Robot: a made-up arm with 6 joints. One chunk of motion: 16 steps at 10 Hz.
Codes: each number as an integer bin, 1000 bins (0 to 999) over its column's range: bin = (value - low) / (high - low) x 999, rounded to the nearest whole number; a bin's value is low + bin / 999 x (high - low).
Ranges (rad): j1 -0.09..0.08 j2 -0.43..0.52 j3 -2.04..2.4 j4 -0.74..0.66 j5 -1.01..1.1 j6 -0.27..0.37
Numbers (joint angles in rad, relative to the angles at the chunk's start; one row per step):
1: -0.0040 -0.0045 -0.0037 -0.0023 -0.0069 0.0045
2: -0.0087 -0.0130 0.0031 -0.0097 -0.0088 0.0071
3: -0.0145 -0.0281 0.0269 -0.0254 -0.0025 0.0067
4: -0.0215 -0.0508 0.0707 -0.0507 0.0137 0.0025
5: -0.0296 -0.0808 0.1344 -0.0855 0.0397 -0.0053
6: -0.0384 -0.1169 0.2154 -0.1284 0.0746 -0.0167
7: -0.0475 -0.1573 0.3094 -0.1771 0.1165 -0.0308
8: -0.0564 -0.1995 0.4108 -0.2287 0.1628 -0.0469
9: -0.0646 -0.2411 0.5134 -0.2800 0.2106 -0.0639
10: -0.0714 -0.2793 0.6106 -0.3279 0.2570 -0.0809
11: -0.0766 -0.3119 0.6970 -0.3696 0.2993 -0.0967
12: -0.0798 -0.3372 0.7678 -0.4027 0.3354 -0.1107
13: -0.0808 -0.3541 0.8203 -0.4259 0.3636 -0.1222
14: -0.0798 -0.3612 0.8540 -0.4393 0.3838 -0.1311
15: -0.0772 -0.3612 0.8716 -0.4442 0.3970 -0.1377
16: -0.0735 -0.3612 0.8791 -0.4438 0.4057 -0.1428
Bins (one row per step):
1: 505 447 458 526 475 428
2: 478 439 460 521 474 433
3: 444 423 465 510 477 432
4: 403 399 475 492 485 425
5: 355 367 489 467 497 413
6: 303 329 507 436 514 395
7: 250 287 529 402 533 373
8: 197 242 551 365 555 348
9: 149 199 575 328 578 322
10: 109 158 596 294 600 295
11: 79 124 616 264 620 271
12: 60 98 632 241 637 249
13: 54 80 644 224 650 231
14: 60 72 651 215 660 217
15: 75 72 655 211 666 207
16: 97 72 657 211 670 199

